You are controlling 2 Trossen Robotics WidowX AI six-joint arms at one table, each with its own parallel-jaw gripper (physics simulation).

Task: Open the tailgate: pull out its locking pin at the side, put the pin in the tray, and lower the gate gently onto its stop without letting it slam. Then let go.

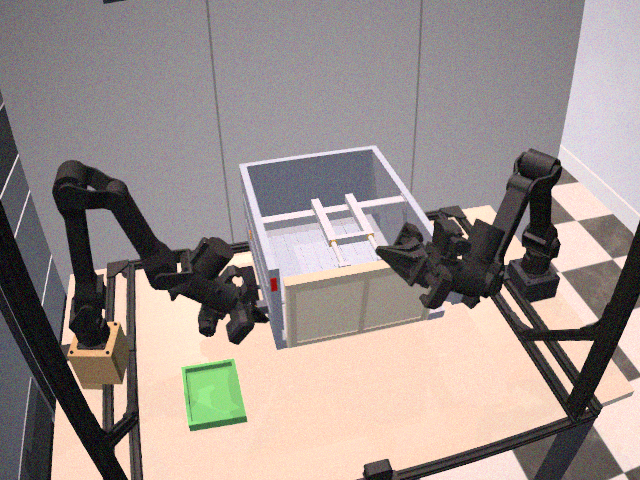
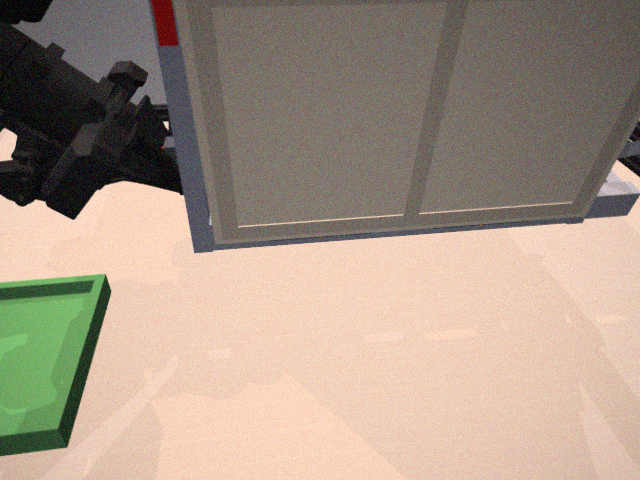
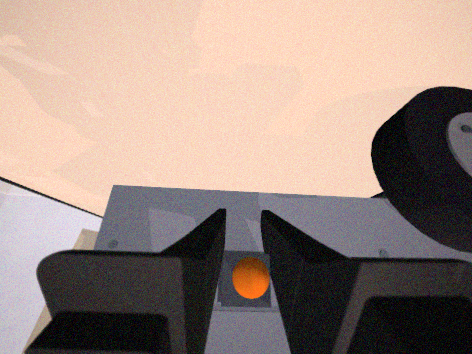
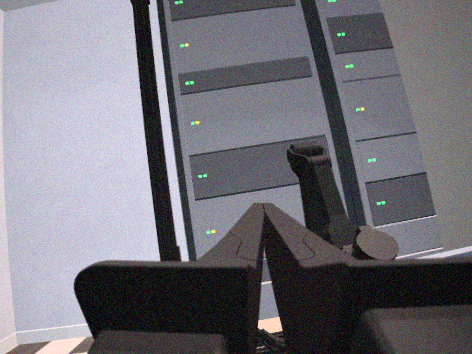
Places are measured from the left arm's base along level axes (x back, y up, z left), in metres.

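Pixels of known places: left gripper, between the fingertips: [image 1: 266,317] [image 3: 243,216]; right gripper, between the fingertips: [image 1: 376,249] [image 4: 261,211]; left arm's base, origin of its link: [image 1: 93,338]; right arm's base, origin of its link: [image 1: 534,268].
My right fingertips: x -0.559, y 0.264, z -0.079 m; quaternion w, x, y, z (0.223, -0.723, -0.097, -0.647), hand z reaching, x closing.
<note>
Ahead of a thing's pixels: the offset from my right fingertips to its top centre. "pt": to the spot under its first point.
The tailgate [image 1: 325,310] [image 2: 330,113] is a beige panel, standing about upright at the truck bed's near end. My left gripper [image 1: 266,315] [image 2: 180,189] [image 3: 243,216] is beside the bed's left corner post, shut on the locking pin {dx +0.186, dy -0.247, dz +0.155 m} [image 3: 251,278]. The pin's round orange head shows between the fingers against a dark square on the grey side; its shaft is hidden. My right gripper [image 1: 379,250] [image 4: 261,211] is shut and empty. Its tips are above the bed, just behind the gate's top edge, and its body hides the gate's right end. The green tray {dx +0.312, dy -0.351, dz +0.012 m} [image 1: 217,423] [image 2: 85,364] is empty.
The grey truck bed {pt dx +0.190, dy -0.093, dz +0.162 m} [image 1: 262,240] holds a white frame {pt dx +0.073, dy -0.085, dz +0.200 m} [image 1: 323,222] with two rods towards the gate. A black wheel {pt dx +0.238, dy -0.315, dz +0.234 m} [image 3: 405,160] is near the left fingers. Black rails [image 1: 132,361] run along the table. The left arm's base has a wooden block [image 1: 98,364].
</note>
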